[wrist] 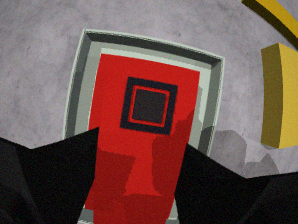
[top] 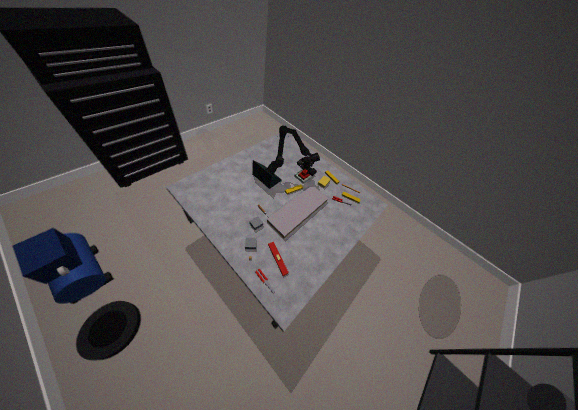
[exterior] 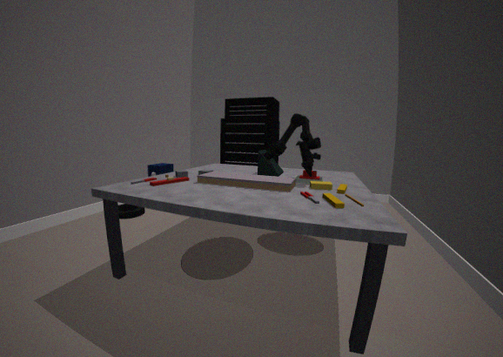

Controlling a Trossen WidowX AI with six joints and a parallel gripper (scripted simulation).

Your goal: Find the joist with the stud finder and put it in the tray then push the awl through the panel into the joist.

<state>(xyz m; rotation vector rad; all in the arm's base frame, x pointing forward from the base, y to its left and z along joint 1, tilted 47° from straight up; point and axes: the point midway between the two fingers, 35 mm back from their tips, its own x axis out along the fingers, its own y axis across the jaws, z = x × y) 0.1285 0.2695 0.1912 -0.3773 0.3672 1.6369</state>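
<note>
Right now my gripper tip is 2 cm below the stud finder and 1 cm to the right of it. From my gripper tip the other things lie so: thin orange stick 37 cm ahead, 23 cm to the left, 3 cm below; awl 55 cm to the right, 8 cm ahead, 3 cm below; pale green tray 2 cm below, 1 cm to the right.
</note>
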